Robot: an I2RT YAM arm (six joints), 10 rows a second.
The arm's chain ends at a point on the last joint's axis. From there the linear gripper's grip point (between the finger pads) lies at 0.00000 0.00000 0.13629 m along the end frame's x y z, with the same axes.
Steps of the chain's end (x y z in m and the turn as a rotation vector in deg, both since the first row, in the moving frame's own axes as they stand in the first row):
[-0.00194, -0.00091, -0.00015, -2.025, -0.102, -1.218]
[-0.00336, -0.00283, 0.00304, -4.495, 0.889, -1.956]
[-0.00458, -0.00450, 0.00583, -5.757, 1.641, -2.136]
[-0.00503, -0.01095, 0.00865, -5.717, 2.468, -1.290]
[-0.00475, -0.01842, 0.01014, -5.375, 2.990, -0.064]
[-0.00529, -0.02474, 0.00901, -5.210, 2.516, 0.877]
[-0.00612, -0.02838, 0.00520, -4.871, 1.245, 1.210]
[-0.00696, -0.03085, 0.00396, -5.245, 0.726, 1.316]
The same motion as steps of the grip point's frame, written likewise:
[-0.00213, 0.00391, -0.00024, -2.025, -0.102, -1.218]
[-0.00107, 0.00781, 0.00260, -4.495, 0.889, -1.956]
[-0.00043, 0.00909, 0.00509, -5.757, 1.641, -2.136]
[0.00098, 0.00256, 0.00785, -5.717, 2.468, -1.290]
[0.00236, -0.00566, 0.00936, -5.375, 2.990, -0.064]
[0.00059, -0.01232, 0.00832, -5.210, 2.516, 0.877]
[-0.00328, -0.01678, 0.00468, -4.871, 1.245, 1.210]
[-0.00538, -0.01837, 0.00338, -5.245, 0.726, 1.316]

